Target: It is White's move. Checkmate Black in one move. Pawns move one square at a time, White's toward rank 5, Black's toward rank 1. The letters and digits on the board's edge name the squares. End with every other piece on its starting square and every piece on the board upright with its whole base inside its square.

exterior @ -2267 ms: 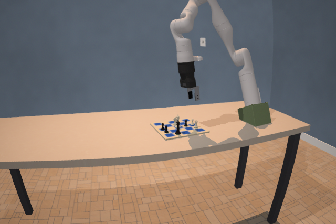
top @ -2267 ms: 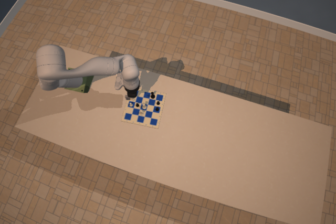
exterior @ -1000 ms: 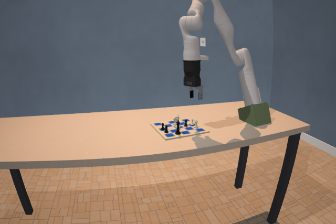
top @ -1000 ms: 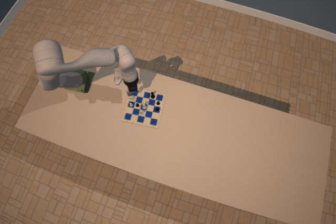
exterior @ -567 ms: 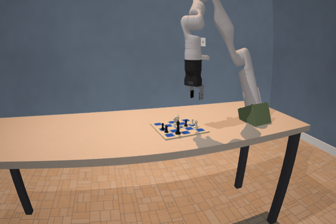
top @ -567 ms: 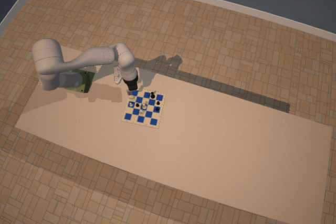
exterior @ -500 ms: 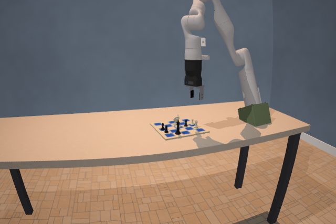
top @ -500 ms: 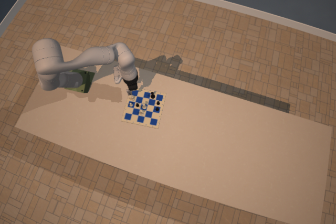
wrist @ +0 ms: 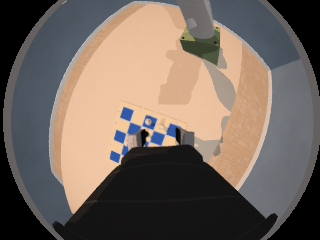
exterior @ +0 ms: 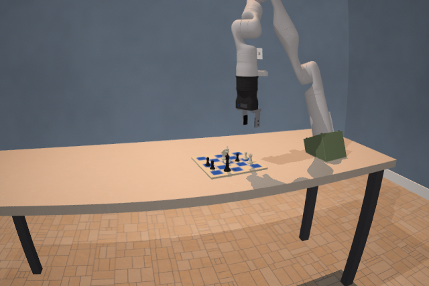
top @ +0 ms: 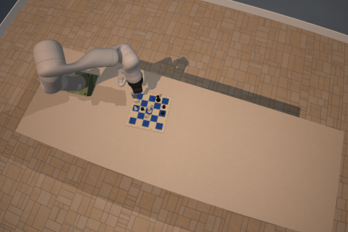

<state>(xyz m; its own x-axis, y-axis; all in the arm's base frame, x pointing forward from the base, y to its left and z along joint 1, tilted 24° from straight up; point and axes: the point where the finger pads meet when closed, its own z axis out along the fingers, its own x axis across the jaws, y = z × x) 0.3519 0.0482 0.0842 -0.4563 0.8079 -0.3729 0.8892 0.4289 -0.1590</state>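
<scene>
Right now the blue-and-cream chessboard is 8 cm ahead of my hand, 3 cm to the right of it and 16 cm below it.
</scene>
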